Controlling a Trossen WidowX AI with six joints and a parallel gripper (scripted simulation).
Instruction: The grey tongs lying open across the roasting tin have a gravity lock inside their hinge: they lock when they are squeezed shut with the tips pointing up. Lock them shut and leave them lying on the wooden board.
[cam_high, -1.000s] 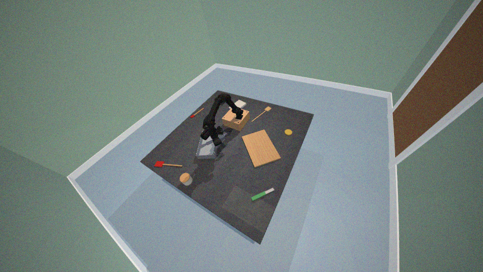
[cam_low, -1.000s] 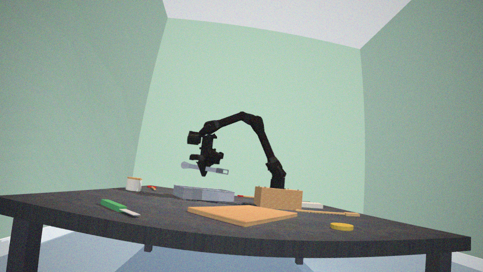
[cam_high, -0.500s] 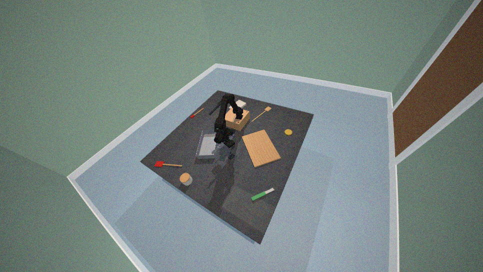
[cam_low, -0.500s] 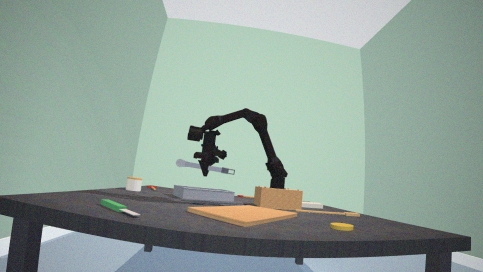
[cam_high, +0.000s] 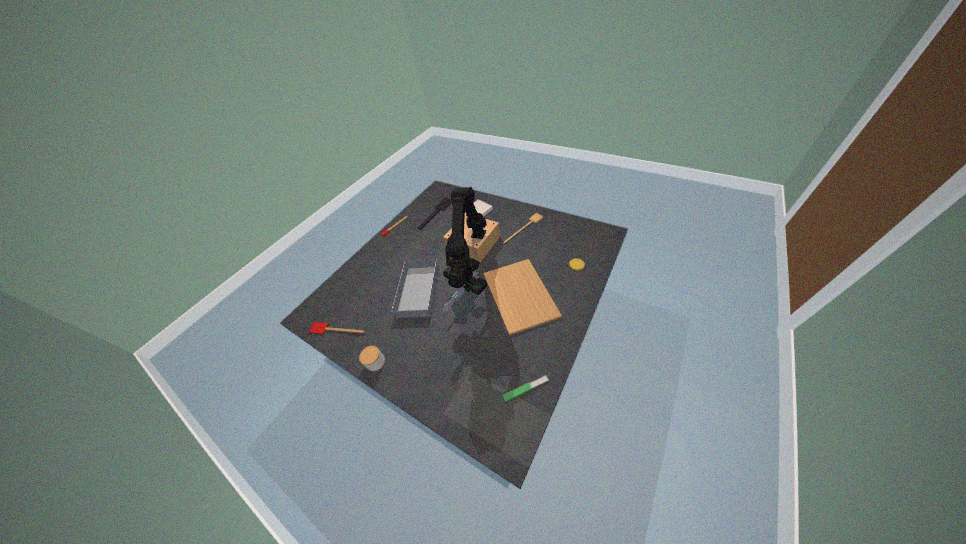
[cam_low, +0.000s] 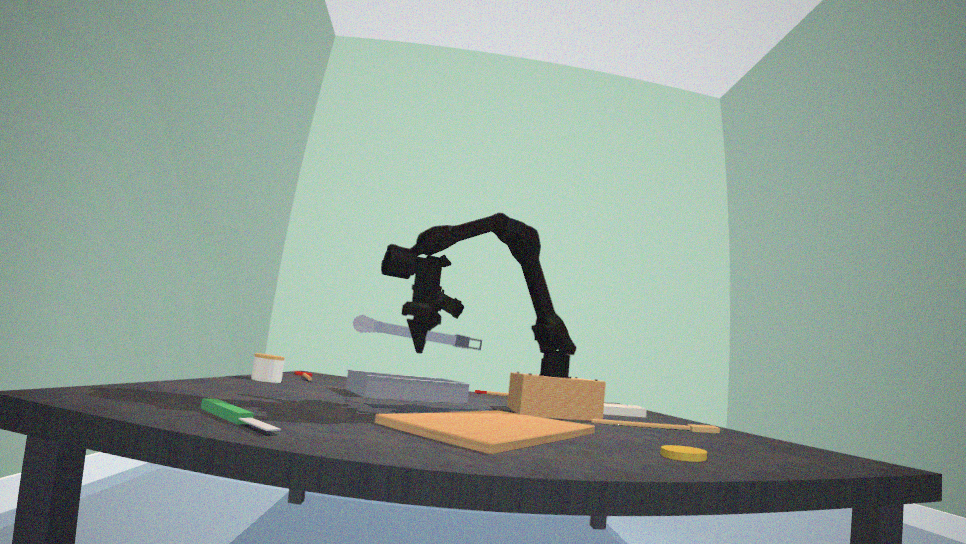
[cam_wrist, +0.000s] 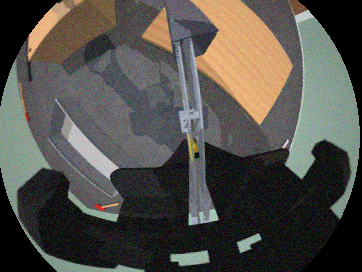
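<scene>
Right now my gripper tip is 190 mm to the right of the wooden board, 120 mm past it and 120 mm above it. The rest, counted from my gripper tip: red spatula (600 mm to the right, 290 mm ahead, 120 mm below); then white block (640 mm behind, 220 mm to the right, 110 mm below); then grey roasting tin (290 mm to the right, 100 mm below, 20 mm behind).
</scene>
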